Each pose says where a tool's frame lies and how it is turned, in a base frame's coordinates. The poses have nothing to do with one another.
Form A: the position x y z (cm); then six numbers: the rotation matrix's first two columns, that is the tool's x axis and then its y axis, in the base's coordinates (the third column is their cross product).
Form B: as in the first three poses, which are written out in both.
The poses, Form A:
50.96, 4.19, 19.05, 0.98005, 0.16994, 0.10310, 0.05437, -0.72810, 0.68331
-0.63, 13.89, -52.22, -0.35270, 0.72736, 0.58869, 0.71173, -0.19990, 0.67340
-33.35, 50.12, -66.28, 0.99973, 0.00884, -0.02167, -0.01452, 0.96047, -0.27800
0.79, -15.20, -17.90, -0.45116, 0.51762, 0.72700, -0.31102, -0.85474, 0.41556
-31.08, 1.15, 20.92, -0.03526, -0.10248, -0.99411, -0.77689, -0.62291, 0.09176
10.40, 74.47, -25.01, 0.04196, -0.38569, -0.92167, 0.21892, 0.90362, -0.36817
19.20, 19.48, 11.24, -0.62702, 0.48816, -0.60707, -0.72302, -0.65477, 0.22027
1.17, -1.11, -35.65, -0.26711, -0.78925, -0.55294, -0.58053, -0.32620, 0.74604
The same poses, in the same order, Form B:
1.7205, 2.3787, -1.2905, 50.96, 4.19, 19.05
2.2892, 2.0344, 0.8242, -0.63, 13.89, -52.22
-1.4930, 0.2826, 1.5049, -33.35, 50.12, -66.28
2.6223, 0.9925, -0.0461, 0.79, -15.20, -17.90
0.0921, 1.6285, 2.2520, -31.08, 1.15, 20.92
-0.3800, 1.4481, -0.1889, 10.40, 74.47, -25.01
0.3481, 0.7021, 2.0364, 19.20, 19.48, 11.24
0.9330, 1.9509, 2.5469, 1.17, -1.11, -35.65

